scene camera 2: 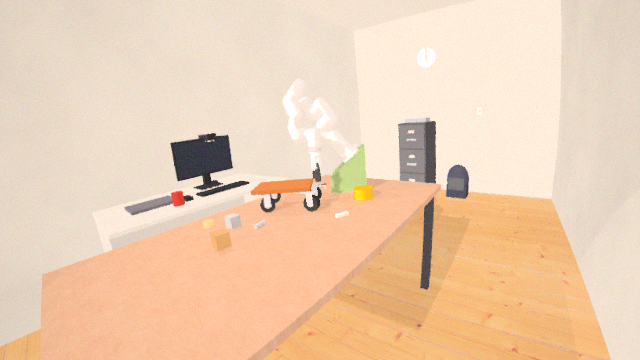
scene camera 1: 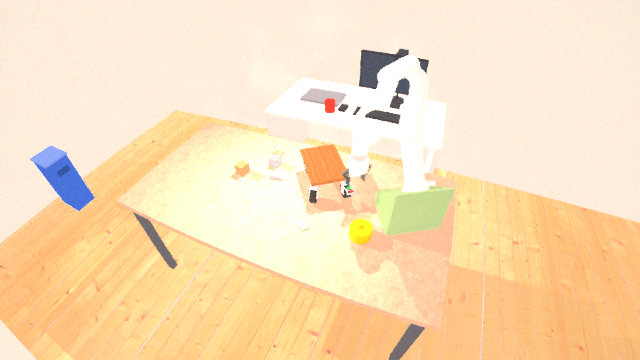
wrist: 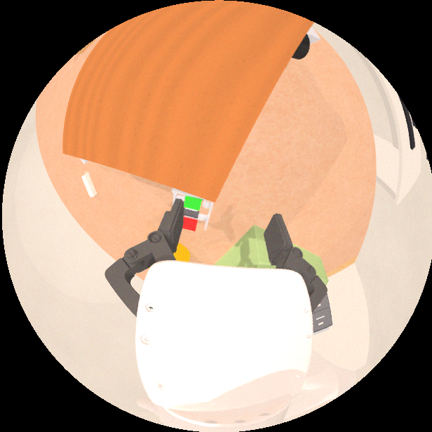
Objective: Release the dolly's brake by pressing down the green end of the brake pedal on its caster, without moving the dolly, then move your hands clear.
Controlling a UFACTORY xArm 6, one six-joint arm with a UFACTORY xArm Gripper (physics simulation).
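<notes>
The dolly (scene camera 1: pixel 324 164) (scene camera 2: pixel 285 187) (wrist: pixel 175 100) has an orange deck and stands upright on its casters on the table. At its near corner in the wrist view, a caster carries the brake pedal, with a green end (scene camera 1: pixel 348 188) (wrist: pixel 193 202) beside the deck edge and a red end (scene camera 1: pixel 351 191) (wrist: pixel 190 223) farther out. The pedal's tilt is too small to tell. My gripper (scene camera 1: pixel 355 181) (scene camera 2: pixel 316 179) (wrist: pixel 227 217) is open and empty, pointing down at that corner. In the wrist view its left fingertip appears just left of the green end; contact cannot be told.
A green wedge-shaped block (scene camera 1: pixel 417 212) (scene camera 2: pixel 352 172) stands by the arm's base. A yellow cylinder (scene camera 1: pixel 361 231) (scene camera 2: pixel 363 193) (wrist: pixel 181 252) and a white bar (scene camera 1: pixel 302 226) (scene camera 2: pixel 342 214) (wrist: pixel 89 184) lie on the table (scene camera 1: pixel 240 235) (scene camera 2: pixel 200 300). An orange cube (scene camera 1: pixel 242 168) (scene camera 2: pixel 220 239) sits beyond the dolly.
</notes>
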